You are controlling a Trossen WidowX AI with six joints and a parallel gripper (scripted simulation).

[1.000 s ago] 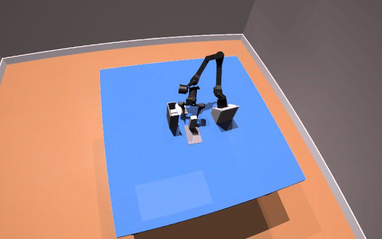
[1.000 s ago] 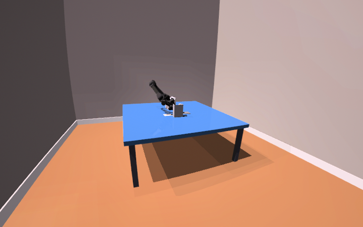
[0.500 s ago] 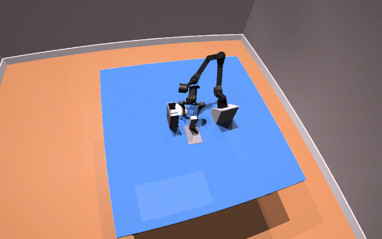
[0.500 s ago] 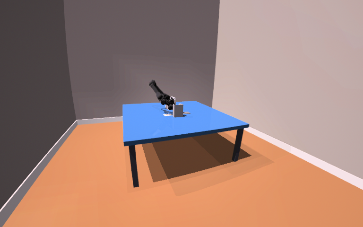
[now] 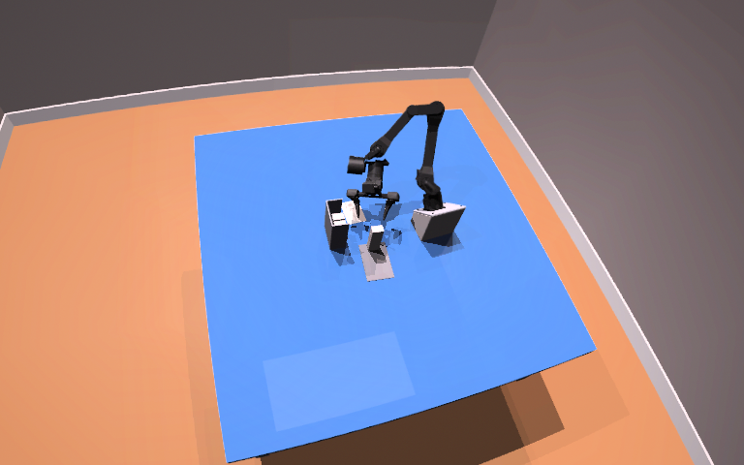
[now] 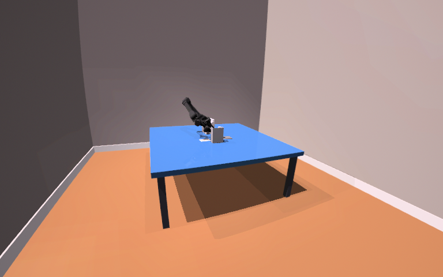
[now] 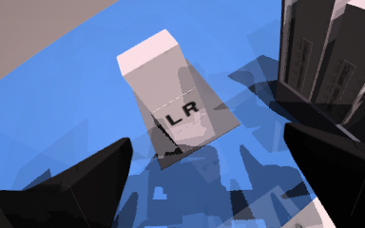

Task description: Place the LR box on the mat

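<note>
Right now the white box is 6 cm to the left of my gripper tip and 3 cm below it. The rest, counted from my gripper tip: flat white piece 11 cm to the right, 9 cm below, 2 cm ahead; then grey mat 12 cm to the left, 9 cm below, 1 cm ahead.
</note>
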